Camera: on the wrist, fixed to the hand. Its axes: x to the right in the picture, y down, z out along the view.
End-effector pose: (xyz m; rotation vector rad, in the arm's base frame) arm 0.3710 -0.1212 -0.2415 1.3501 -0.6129 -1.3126
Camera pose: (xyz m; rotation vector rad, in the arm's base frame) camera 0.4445 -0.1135 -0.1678 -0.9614 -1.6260 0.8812
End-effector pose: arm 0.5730 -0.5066 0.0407 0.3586 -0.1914 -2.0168
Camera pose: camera 0.6713 -0.5331 0.0176 -0.6518 -0.5214 0.9409
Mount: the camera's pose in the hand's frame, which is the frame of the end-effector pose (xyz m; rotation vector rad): -0.0141 0.0882 -0.0540 -0.1183 -0.7799 2.9962
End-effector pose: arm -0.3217 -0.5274 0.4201 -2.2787 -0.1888 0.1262
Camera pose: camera -0.3190 -0.6270 0.3891 0.2830 -2.2814 -1.8569
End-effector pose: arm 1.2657 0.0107 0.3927 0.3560 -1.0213 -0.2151
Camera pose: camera 1.3059 0.1070 0.3902 -1.6434 -1.2066 2.3860
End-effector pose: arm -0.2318 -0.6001 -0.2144 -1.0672 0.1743 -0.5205
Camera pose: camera -0.2362 -0.6027 -0.3186 -0.0671 0.7842 2.5028
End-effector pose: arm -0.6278 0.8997 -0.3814 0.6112 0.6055 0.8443
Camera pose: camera -0.7161 0.9473 -0.3526 -0.9368 1.3228 -1.9903
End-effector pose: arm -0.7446 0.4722 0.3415 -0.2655 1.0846 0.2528
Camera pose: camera -0.8249 0.5360 0.3224 1.5180 -0.2581 2.6765
